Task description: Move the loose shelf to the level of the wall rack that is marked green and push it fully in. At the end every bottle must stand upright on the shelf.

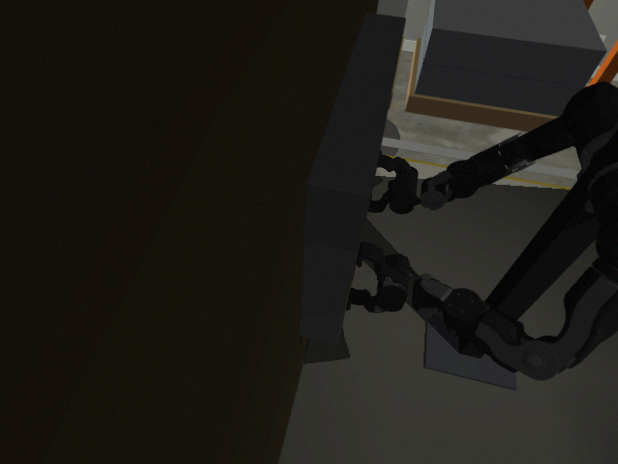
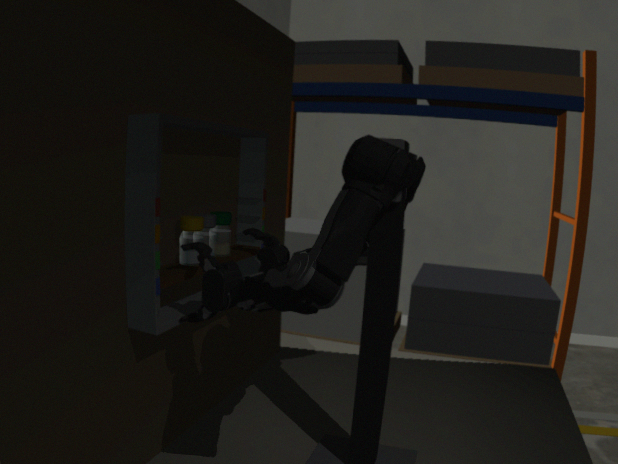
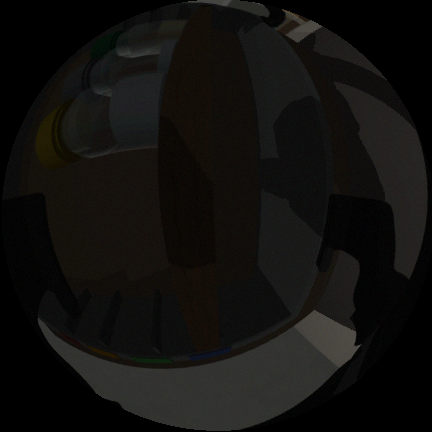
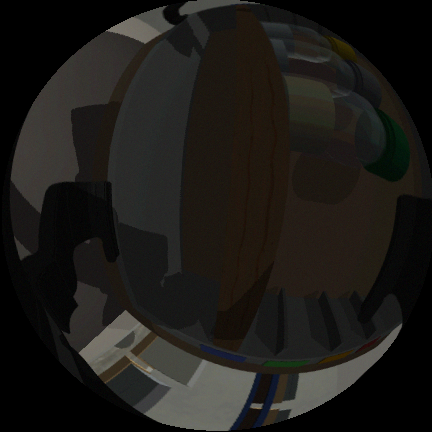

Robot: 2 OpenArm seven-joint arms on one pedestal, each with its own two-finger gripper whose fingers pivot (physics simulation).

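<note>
The wooden loose shelf is in the wall rack, its ends near the blue marks, below the green marks. Three bottles stand upright on it: yellow-capped, grey-capped and green-capped. My left gripper and right gripper are open and empty at the rack's front, fingers spread above and below shelf height. How deep the shelf sits is unclear.
The dark wall surrounds the rack. The rack's side panels and bottom panel lie close to my fingers. Behind the robot stand a storage rack with orange posts and large grey boxes.
</note>
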